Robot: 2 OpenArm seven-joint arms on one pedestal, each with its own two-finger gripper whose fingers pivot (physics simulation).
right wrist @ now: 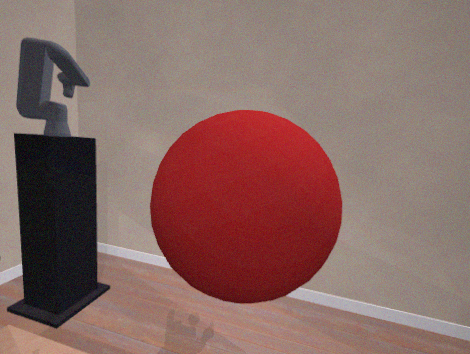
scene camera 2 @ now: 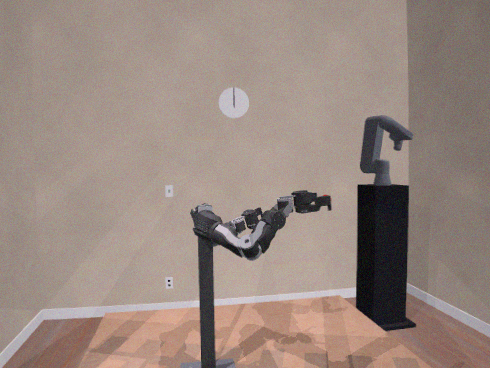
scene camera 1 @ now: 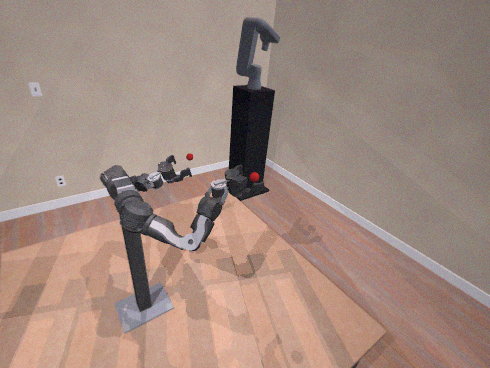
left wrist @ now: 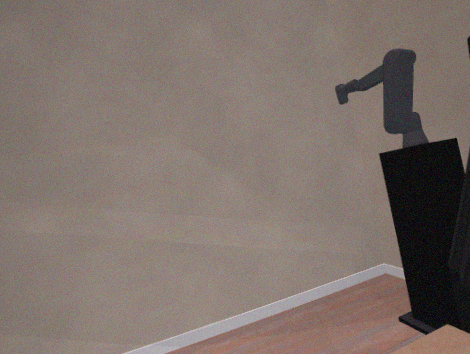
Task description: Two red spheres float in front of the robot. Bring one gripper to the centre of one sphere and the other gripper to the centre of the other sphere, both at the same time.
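Note:
One red sphere (scene camera 1: 254,177) (right wrist: 246,206) floats at the fingertips of my right gripper (scene camera 1: 250,179) (scene camera 2: 326,202), which is open. It looks large in the right wrist view, a little below and right of the middle; in scene camera 2 a sliver of this sphere (scene camera 2: 326,195) shows behind the fingers. The other red sphere (scene camera 1: 189,156) floats apart from my left gripper (scene camera 1: 181,166) (scene camera 2: 258,217), up and to the right of its open fingers in scene camera 1. This sphere does not show in scene camera 2 or the left wrist view. The right arm partly hides the left gripper in scene camera 2.
A black pedestal (scene camera 1: 251,130) (scene camera 2: 382,245) (left wrist: 425,220) (right wrist: 59,215) with a grey robot arm (scene camera 1: 246,47) (scene camera 2: 370,145) (left wrist: 398,92) (right wrist: 34,77) stands in the room's corner, beyond the grippers. Walls rise behind. A clock (scene camera 2: 227,104) hangs on the wall.

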